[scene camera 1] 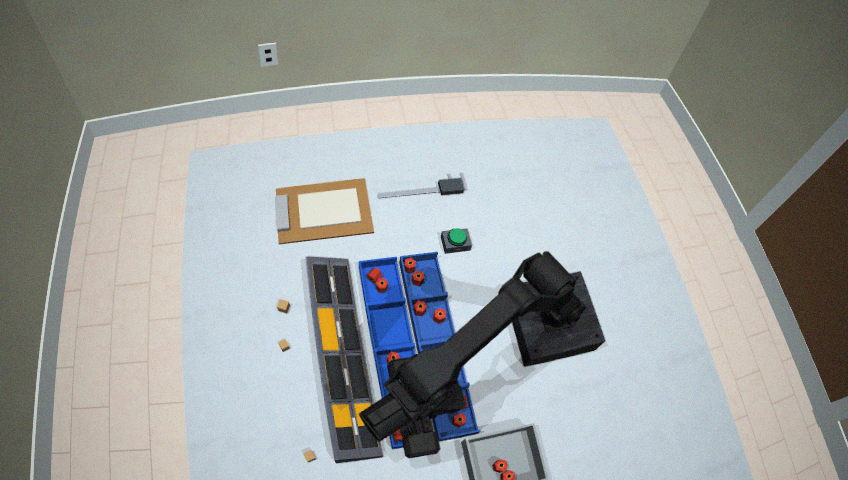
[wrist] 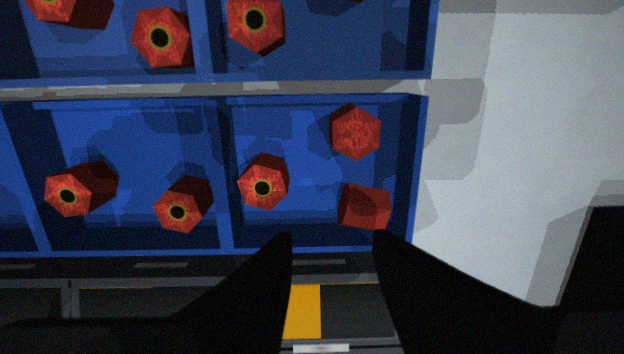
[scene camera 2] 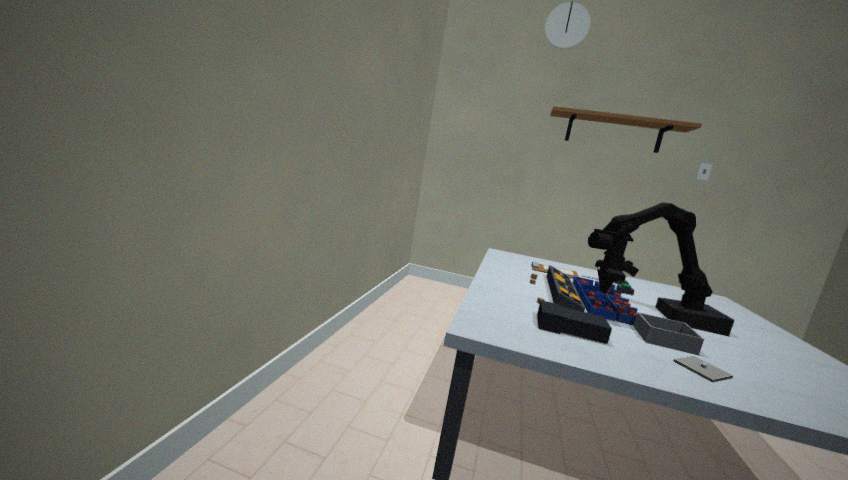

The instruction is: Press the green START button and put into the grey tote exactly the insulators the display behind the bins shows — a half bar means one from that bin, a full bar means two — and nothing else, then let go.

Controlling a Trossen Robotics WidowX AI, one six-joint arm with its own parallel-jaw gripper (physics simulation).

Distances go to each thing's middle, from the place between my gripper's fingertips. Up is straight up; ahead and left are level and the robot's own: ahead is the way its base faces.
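The grey tote (scene camera 1: 517,446) is 12 cm to the left of my hand, 19 cm behind it and 6 cm below it, and going by their middles, of the things named here the grey tote is the nearest to my hand. I also see the brown board with cream pad (scene camera 1: 318,211), 55 cm to the right of my hand, 13 cm ahead of it and 7 cm below it. The grey bar tool (scene camera 1: 451,185) is 60 cm to the right of my hand, 13 cm behind it and 7 cm below it.
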